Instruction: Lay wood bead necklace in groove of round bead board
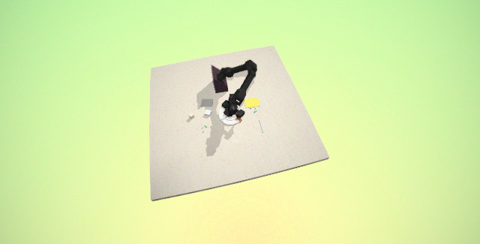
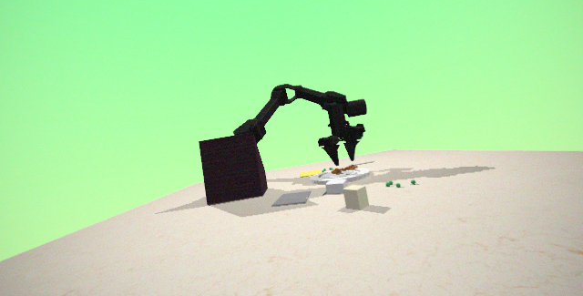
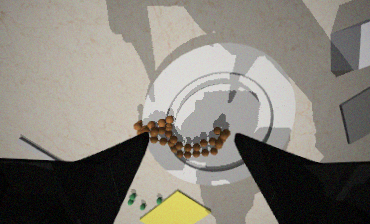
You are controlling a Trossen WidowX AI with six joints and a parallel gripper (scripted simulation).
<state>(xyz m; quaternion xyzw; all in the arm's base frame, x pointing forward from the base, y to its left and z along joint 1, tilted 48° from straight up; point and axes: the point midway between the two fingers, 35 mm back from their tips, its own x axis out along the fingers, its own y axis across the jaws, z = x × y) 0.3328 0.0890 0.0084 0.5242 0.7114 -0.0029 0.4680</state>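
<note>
My gripper tip is 30 mm past the round white bead board, 20 mm to the left of it and 30 mm above it. From my gripper tip the other things lie so: thin white strip: 120 mm ahead, 200 mm to the left, 40 mm below; yellow card: 120 mm behind, 170 mm to the left, 40 mm below; grey flat plate: 190 mm behind, 200 mm to the right, 40 mm below.
</note>
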